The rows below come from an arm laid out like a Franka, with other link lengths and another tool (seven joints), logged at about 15 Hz.
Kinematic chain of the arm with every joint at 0, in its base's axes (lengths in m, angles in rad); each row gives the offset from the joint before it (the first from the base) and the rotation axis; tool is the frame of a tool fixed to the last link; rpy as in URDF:
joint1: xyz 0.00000 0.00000 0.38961 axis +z
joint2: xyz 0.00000 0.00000 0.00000 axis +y
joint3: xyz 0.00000 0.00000 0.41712 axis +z
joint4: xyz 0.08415 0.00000 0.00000 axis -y
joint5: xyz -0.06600 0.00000 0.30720 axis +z
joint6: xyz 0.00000 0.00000 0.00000 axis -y
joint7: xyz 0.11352 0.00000 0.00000 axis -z
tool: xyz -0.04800 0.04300 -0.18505 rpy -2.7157 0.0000 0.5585
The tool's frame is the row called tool.
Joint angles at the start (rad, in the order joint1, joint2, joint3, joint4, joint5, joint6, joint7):
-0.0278 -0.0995 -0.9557 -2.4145 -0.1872 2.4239 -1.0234
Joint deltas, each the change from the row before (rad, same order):
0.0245 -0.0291 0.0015 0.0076 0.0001 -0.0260 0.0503
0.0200 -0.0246 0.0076 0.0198 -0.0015 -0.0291 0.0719
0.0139 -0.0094 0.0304 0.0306 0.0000 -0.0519 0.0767
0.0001 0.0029 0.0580 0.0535 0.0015 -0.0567 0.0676
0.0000 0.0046 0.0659 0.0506 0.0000 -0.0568 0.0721
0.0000 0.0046 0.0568 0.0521 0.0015 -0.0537 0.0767
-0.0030 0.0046 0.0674 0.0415 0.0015 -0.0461 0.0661
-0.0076 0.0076 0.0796 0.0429 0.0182 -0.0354 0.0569
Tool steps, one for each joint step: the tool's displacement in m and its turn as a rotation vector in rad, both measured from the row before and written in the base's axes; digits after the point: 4 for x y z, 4 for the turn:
0.0066 0.0088 0.0063 0.0133 -0.0200 -0.0260
0.0095 0.0071 0.0097 0.0060 -0.0205 -0.0461
0.0149 0.0114 0.0104 0.0111 0.0037 -0.0373
0.0229 0.0102 0.0171 -0.0081 0.0045 -0.0190
0.0243 0.0154 0.0161 -0.0084 0.0077 -0.0149
0.0218 0.0148 0.0164 -0.0091 0.0019 -0.0295
0.0216 0.0201 0.0134 -0.0084 0.0036 -0.0099
0.0253 0.0252 0.0138 -0.0030 -0.0115 0.0005

